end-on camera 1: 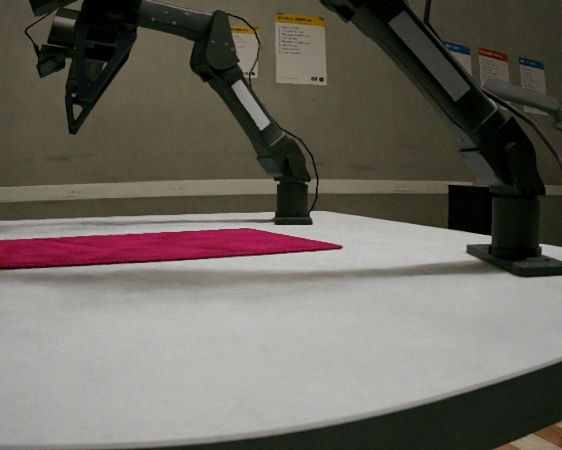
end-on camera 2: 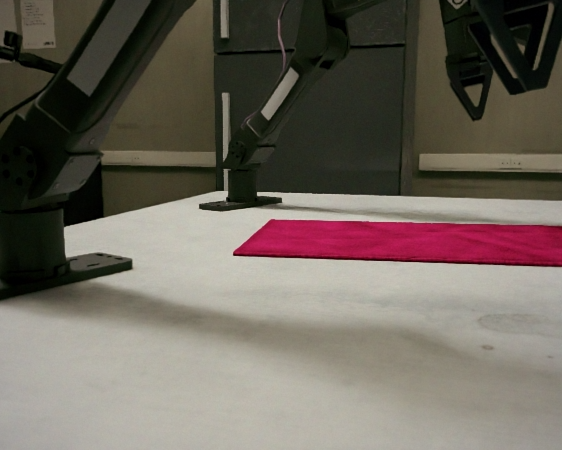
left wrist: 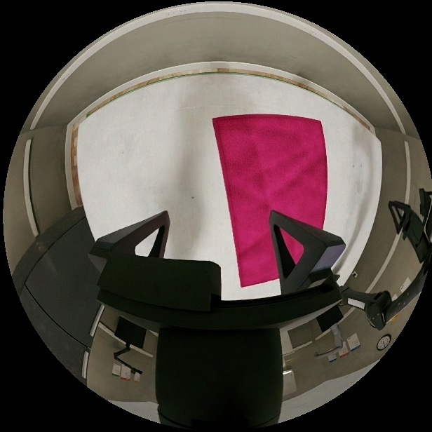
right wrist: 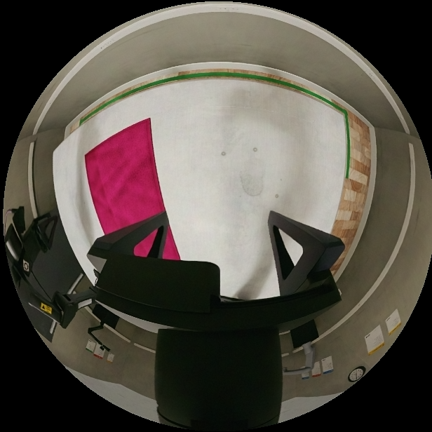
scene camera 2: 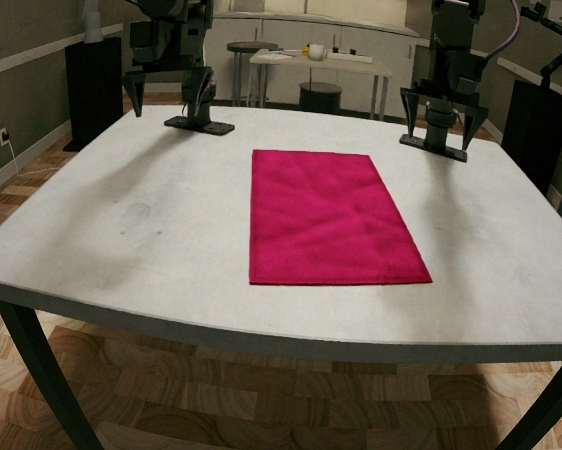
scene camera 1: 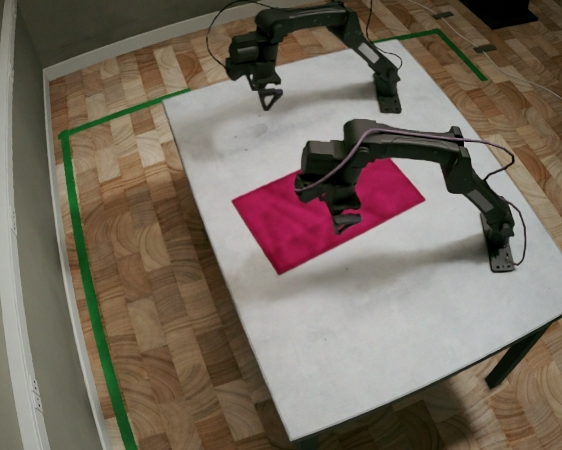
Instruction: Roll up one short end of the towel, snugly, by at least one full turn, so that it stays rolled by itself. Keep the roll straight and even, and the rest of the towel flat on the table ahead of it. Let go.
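Observation:
A magenta rectangular towel [scene camera 1: 390, 200] [scene camera 2: 325, 215] [end-on camera 1: 175, 245] [end-on camera 2: 400, 240] [left wrist: 280, 165] [right wrist: 125, 185] lies flat with faint creases; one short end faces the arm bases, the other faces scene camera 2. My left gripper [scene camera 2: 437, 141] [left wrist: 218, 215] is open and empty, fingers pointing down, high above the table at the towel's right side in scene camera 2. My right gripper [scene camera 2: 167, 116] [right wrist: 217, 216] is open and empty, also high, to the towel's left. Neither touches the towel. In scene camera 1 the left arm hides part of the towel.
The white table [scene camera 1: 350, 340] [scene camera 2: 200, 310] carries both arm bases [scene camera 2: 199, 125] [scene camera 2: 434, 148] along its far edge in scene camera 2. The towel's near short end lies a little inside the near table edge there. A side table [scene camera 2: 320, 64] and stools stand behind.

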